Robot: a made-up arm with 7 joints.
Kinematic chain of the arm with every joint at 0, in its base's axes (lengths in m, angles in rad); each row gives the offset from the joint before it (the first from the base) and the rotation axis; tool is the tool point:
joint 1: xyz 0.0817 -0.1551 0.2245 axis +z
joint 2: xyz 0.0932 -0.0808 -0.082 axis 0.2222 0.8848 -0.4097
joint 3: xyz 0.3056 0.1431 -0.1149 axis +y
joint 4: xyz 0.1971 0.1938 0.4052 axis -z
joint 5: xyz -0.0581 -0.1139 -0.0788 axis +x
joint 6: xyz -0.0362 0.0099 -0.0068 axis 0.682 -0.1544 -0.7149
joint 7: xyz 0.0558 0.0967 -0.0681 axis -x
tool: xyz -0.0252 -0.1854 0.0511
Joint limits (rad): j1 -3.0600..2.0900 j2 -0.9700..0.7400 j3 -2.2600..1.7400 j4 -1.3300..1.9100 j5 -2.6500..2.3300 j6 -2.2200..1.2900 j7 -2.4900..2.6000
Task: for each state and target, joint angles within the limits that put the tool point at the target. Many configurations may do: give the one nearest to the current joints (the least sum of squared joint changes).
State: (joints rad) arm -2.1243 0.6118 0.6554 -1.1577 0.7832 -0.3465 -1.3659
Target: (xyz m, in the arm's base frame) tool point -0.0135 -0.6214 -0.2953
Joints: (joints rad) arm -1.9802 0.7400 0.8100 -1.1858 0.6413 -0.4290 -1.3130
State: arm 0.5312 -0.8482 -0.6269 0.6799 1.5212 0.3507 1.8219
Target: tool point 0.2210 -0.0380 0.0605
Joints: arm 0.0824 -0.8355 -1.3483 0.8793 2.1354 0.9644 1.6043
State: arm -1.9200 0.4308 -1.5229 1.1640 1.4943 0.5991 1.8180
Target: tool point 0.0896 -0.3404 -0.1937
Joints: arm -2.2720 -0.0234 -2.0457 1.0905 1.7907 0.8853 1.7285
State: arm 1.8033 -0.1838 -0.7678 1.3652 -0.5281 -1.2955 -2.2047
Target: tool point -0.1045 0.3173 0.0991
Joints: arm 1.1181 -0.3114 -0.6962 1.2507 -0.0605 -0.8941 -2.1236
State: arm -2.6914 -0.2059 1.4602 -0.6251 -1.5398 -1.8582 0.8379
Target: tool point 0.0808 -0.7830 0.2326
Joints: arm -1.9553 -0.5960 1.3550 -0.3669 -1.4295 -1.7847 0.9317
